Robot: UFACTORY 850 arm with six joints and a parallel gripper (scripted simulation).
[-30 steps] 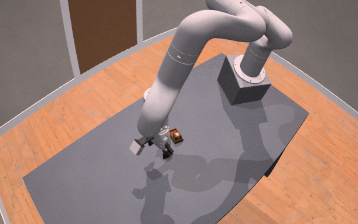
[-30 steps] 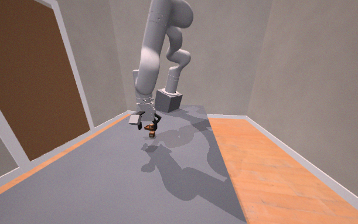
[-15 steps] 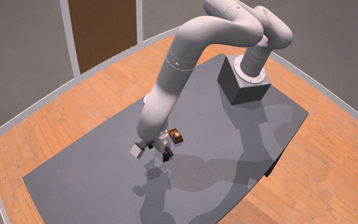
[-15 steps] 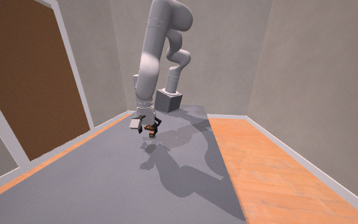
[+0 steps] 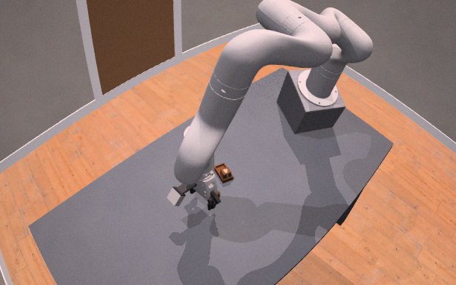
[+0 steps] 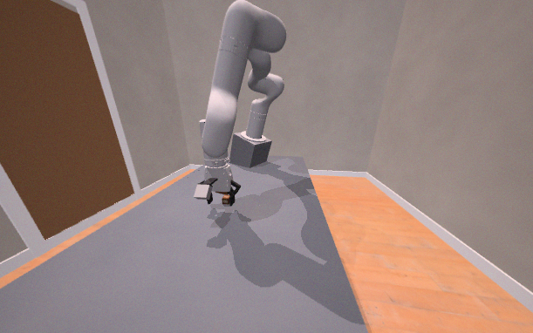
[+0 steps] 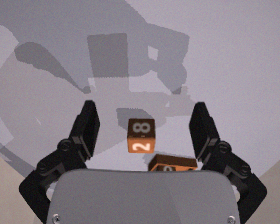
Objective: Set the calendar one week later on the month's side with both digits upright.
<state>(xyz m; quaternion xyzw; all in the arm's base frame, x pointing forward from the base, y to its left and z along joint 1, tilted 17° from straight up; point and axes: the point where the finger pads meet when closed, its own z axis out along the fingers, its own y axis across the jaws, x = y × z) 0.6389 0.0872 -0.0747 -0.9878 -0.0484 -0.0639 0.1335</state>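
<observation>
Right now my hand is 5 cm past the number cube and 2 cm above it. Round my hand: brown wooden calendar tray 14 cm behind, 7 cm to the right, 3 cm below.
</observation>
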